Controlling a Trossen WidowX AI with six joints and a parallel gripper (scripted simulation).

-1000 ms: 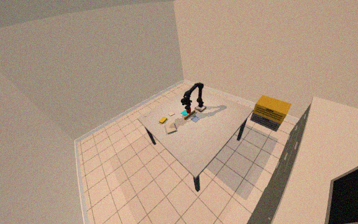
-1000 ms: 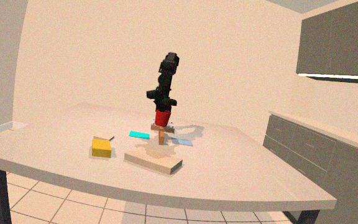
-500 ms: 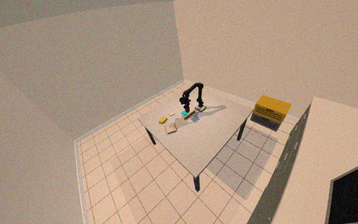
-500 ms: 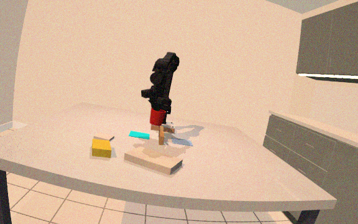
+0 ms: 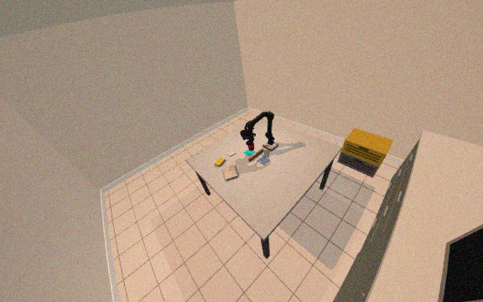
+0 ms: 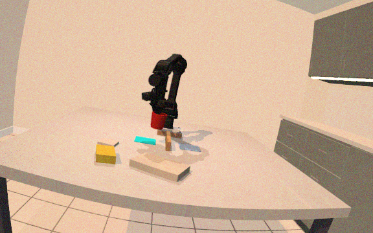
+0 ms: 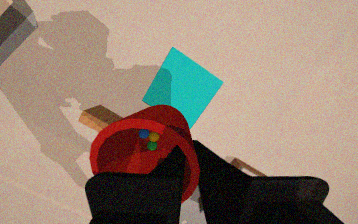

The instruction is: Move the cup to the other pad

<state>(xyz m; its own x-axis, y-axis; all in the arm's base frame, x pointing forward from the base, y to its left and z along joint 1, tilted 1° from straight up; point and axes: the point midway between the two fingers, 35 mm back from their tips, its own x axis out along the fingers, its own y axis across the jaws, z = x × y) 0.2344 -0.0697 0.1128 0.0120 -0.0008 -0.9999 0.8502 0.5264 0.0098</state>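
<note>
My gripper tip is 20 mm short of the cyan pad, 30 mm to the left of it and 120 mm above it. The rest, counted from my gripper tip: wooden t-shaped bar (20 mm ahead, 80 mm to the left, 100 mm below); then red cup (30 mm ahead, 10 mm to the left); then blue-grey pad (20 mm ahead, 190 mm to the left, 120 mm below).
</note>
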